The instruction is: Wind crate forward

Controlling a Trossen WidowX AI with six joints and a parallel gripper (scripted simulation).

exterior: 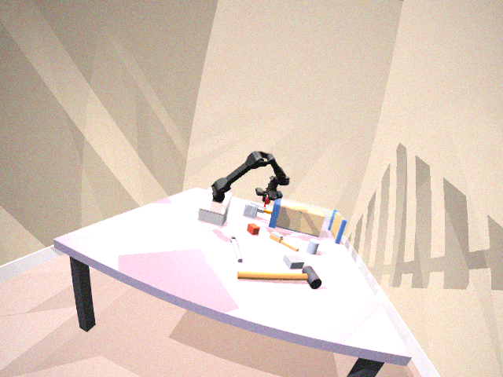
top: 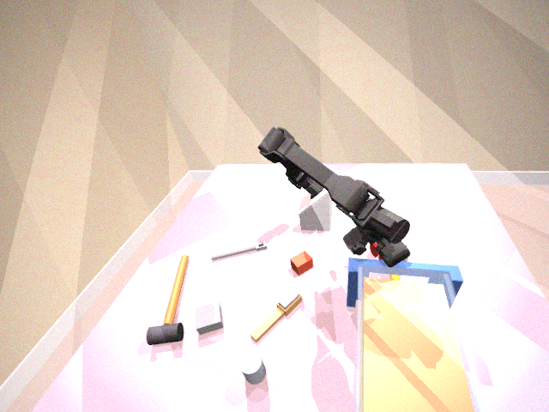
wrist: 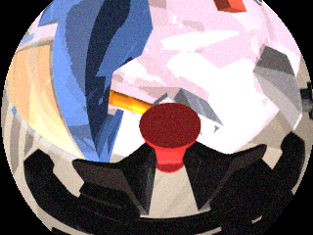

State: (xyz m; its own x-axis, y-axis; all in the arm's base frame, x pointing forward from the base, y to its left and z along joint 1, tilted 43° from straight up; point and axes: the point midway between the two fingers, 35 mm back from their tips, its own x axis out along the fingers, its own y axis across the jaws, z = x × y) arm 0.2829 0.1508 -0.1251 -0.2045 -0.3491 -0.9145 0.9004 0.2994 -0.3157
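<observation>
Now: the frame 80 mm ahead of my gripper tip, 20 mm to the left of it and 30 mm below it. Round my gripper tip: grey winch (100 mm behind, 20 mm to the left, 100 mm below); then crank handle (30 mm behind, 30 mm below); then red knob (10 mm ahead, 10 mm to the right).
</observation>
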